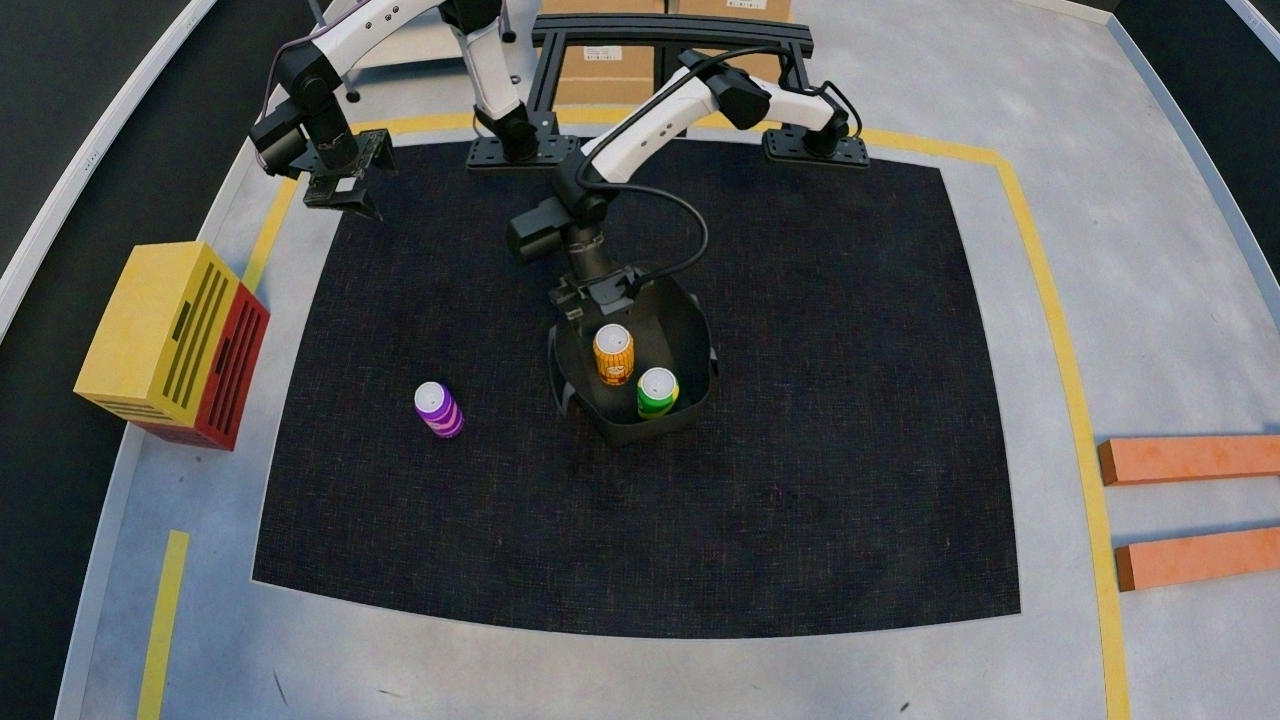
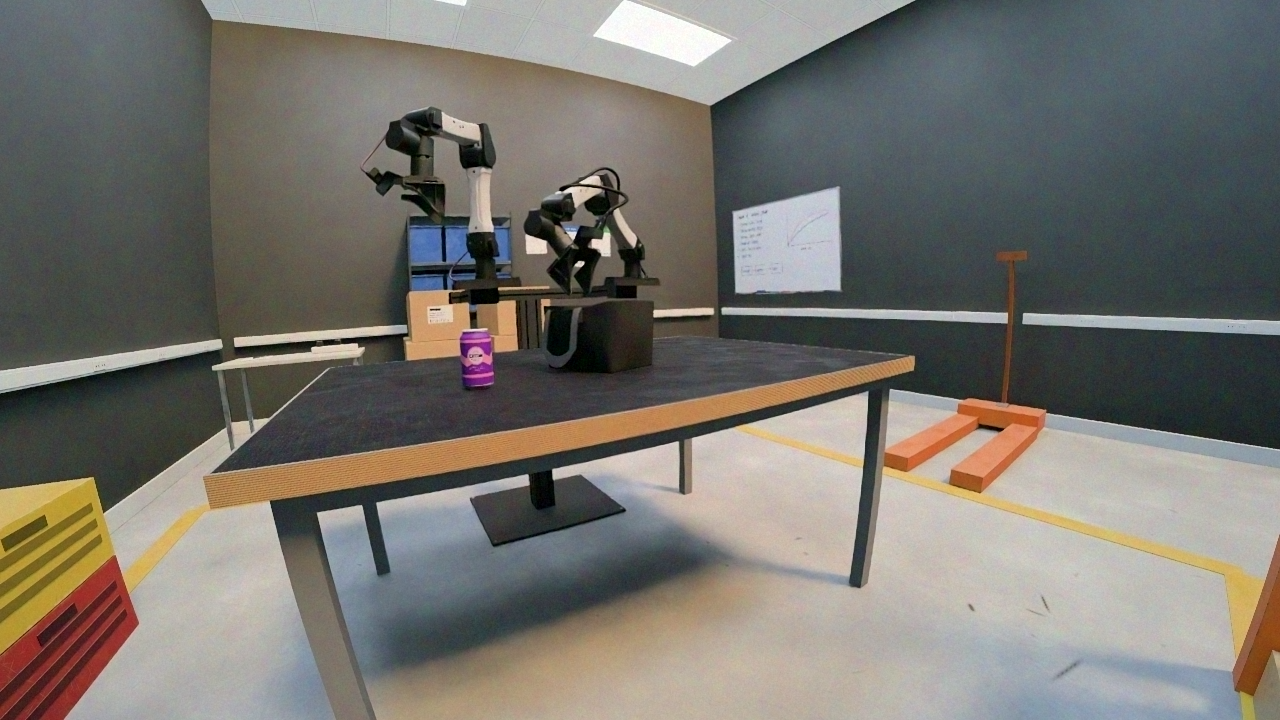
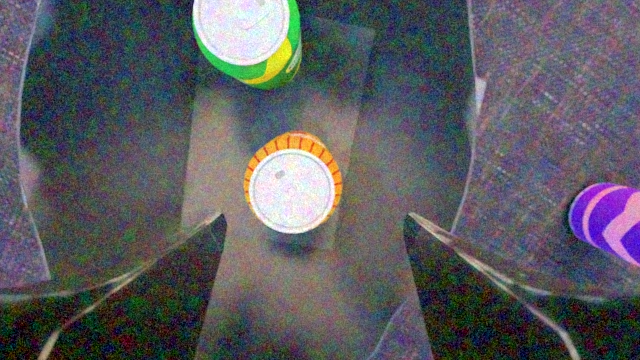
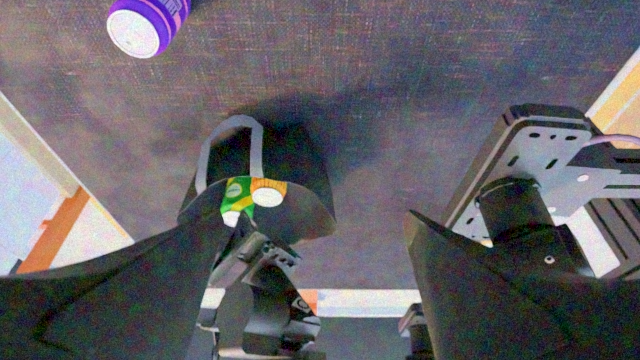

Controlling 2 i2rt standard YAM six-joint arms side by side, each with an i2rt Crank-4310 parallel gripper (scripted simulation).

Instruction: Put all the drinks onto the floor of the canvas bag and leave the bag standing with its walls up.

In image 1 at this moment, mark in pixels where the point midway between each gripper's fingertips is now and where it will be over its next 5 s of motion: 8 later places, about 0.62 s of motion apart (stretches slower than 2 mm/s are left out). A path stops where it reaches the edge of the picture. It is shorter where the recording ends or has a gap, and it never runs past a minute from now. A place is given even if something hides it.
My left gripper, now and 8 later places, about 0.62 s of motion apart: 604, 324; 601, 310; 633, 315; 725, 314; 826, 290; 901, 255; 937, 222; 944, 201; 943, 203
My right gripper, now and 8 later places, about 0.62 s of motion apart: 387, 197; 383, 285; 417, 377; 427, 393; 426, 396; 431, 401; 436, 406; 436, 403; 428, 398
